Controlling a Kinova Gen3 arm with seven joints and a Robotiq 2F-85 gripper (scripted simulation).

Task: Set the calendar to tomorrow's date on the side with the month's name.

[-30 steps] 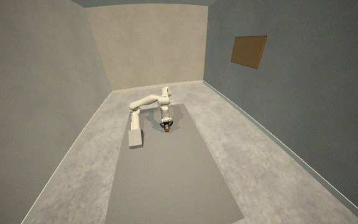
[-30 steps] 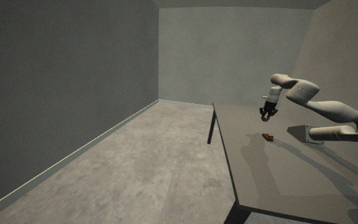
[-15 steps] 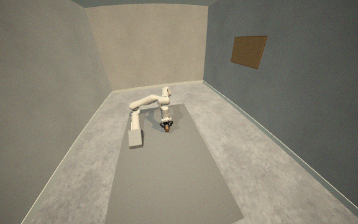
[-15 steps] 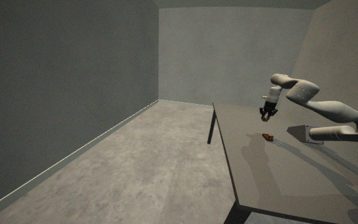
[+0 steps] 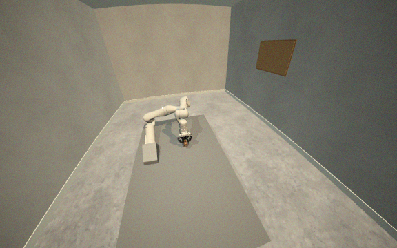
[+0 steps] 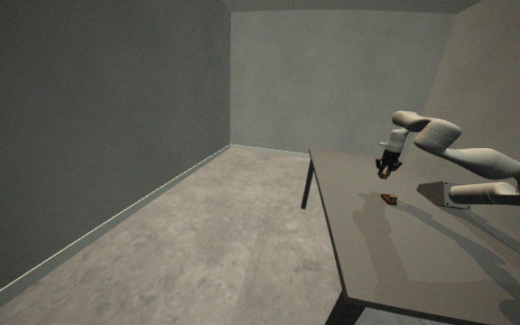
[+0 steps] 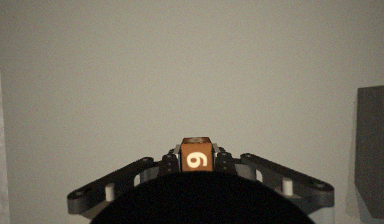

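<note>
The orange tray lies 110 mm to the left of my hand and 100 mm below it. Also, from my hand: digit cube: 10 mm below.
</note>
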